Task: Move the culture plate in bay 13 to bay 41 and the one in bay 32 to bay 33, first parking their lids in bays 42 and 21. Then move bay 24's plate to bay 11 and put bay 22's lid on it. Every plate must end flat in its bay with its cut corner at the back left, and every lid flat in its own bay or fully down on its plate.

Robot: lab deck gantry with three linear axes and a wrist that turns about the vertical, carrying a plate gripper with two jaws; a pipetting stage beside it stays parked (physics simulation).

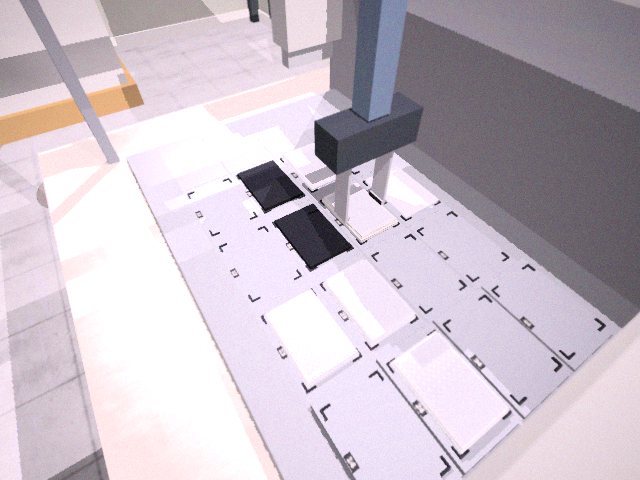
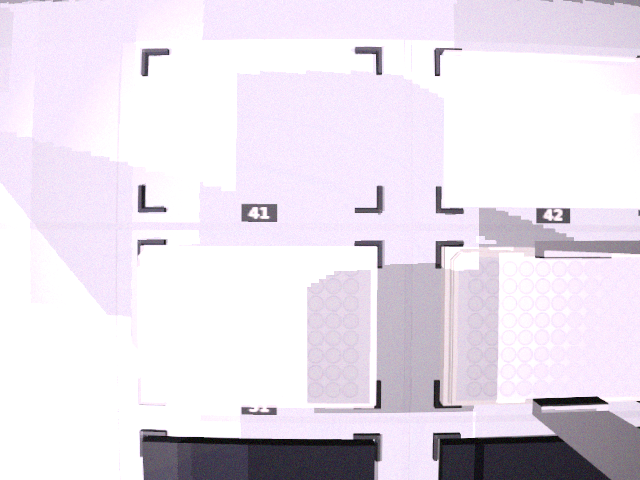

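Pixels of known places: gripper, fingertip midpoint: (image 1: pixel 359 207) (image 2: pixel 566 328); robot's base, link origin: (image 1: pixel 189 195).
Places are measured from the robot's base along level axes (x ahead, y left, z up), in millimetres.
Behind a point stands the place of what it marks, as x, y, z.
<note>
My gripper (image 1: pixel 362 211) @[228, 257, 14] (image 2: pixel 571 326) @[228, 257, 14] is down at bay 32, with its two jaws against the long sides of the pale culture plate (image 1: pixel 374 213) @[257, 271, 14] (image 2: pixel 537 330) @[212, 256, 14]. No gap shows between jaws and plate; it looks shut on the plate, which appears still low in its bay, cut corner at the back left. A pale lid (image 1: pixel 413 191) @[246, 381, 8] (image 2: pixel 537 129) @[215, 364, 8] lies in bay 42. Dark lids (image 1: pixel 269 186) @[74, 145, 8] (image 1: pixel 312 235) @[234, 148, 8] lie in bays 21 and 22. Bay 13's plate (image 1: pixel 311 335) @[399, 42, 14] and bay 24's plate (image 1: pixel 452 390) @[564, 147, 29] are in their bays. Bay 41 (image 2: pixel 258 212) @[64, 318, 0] is empty.
Another pale plate (image 1: pixel 316 167) @[82, 254, 14] (image 2: pixel 248 330) @[61, 256, 14] occupies bay 31, beside the gripped plate. A pale piece (image 1: pixel 369 302) @[401, 145, 14] occupies bay 23. Black corner brackets (image 2: pixel 379 51) @[130, 407, 3] (image 1: pixel 192 194) @[2, 6, 0] mark the bays. A thin grey post (image 1: pixel 77 93) @[-207, -104, 157] stands at the deck's left.
</note>
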